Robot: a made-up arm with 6 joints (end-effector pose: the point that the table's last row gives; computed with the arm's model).
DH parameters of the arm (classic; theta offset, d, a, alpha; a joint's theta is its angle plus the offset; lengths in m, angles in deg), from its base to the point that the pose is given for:
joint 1: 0 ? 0 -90
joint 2: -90 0 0.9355 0
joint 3: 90 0.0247 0 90
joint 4: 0 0.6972 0 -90
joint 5: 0 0 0 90
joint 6: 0 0.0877 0 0
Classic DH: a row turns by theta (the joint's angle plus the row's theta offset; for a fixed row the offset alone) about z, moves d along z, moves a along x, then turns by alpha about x.
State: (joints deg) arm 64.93 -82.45 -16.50 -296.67 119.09 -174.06
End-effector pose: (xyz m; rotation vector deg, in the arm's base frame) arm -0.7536 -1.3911 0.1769 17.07 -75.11 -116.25
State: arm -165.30 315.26 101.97 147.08 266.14 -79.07
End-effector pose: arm 0.0304 0.0316 1.0987 107.06 -121.40 -61.62
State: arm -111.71 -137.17 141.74 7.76 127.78 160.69
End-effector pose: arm 0.2226 0.4670 0.0717 99.97 -91.50 29.09
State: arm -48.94 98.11 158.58 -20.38 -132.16 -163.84
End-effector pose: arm 0.2452 -0.2094 -0.2164 -125.12 89.07 -85.89
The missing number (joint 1, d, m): 0.1218
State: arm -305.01 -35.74 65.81 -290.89 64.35 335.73
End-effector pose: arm -0.1689 -0.0693 1.5032 -74.68 52.11 97.42
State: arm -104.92 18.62 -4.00 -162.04 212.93 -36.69
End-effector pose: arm -0.0907 -0.4933 1.6003 147.93 -71.45 18.52
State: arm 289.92 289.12 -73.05 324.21 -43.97 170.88
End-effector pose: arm -0.3834 1.2349 -0.2154 -157.83 46.93 -29.71
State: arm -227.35 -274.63 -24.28 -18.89 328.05 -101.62
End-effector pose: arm -1.1042 1.1401 0.6088 -19.41 -25.54 17.08
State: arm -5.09 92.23 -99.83 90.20 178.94 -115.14
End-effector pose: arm 0.8531 -0.0496 0.6896 175.83 31.51 11.88
